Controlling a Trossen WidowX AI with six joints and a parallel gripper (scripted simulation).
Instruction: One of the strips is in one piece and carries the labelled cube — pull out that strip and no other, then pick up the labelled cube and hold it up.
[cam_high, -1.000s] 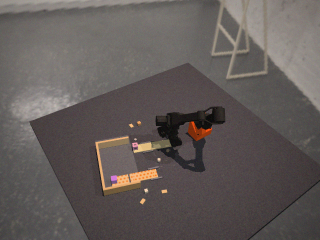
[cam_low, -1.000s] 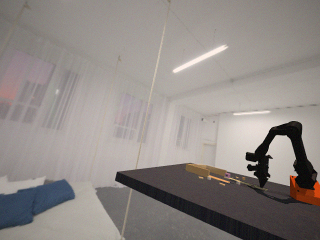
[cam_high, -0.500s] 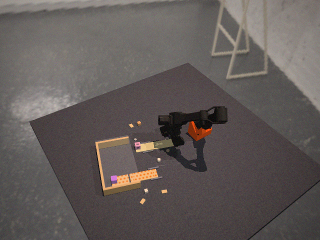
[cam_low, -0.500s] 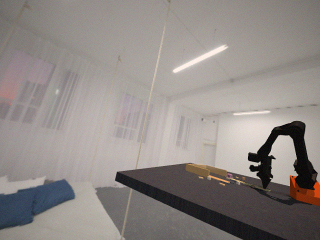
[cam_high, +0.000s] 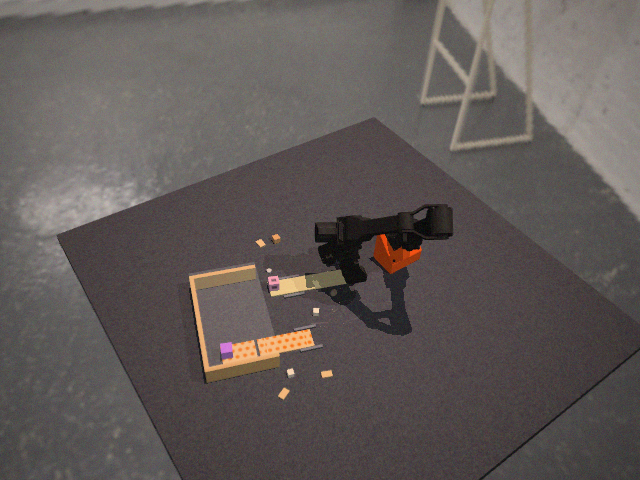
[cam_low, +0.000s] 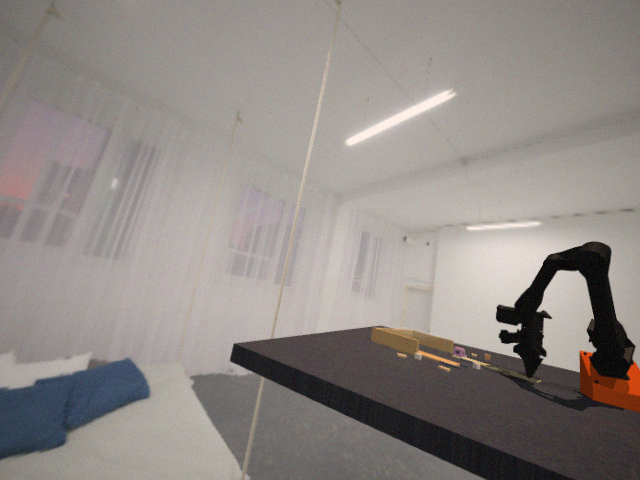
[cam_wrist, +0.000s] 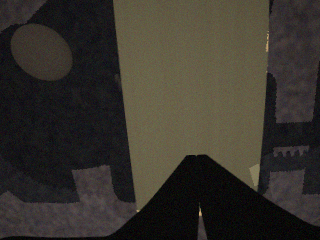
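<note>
The plain strip is 90 mm ahead of my gripper tip and 40 mm to the right of it. Also, from my gripper tip: labelled cube: 200 mm ahead, 100 mm to the right, 20 mm above.
</note>
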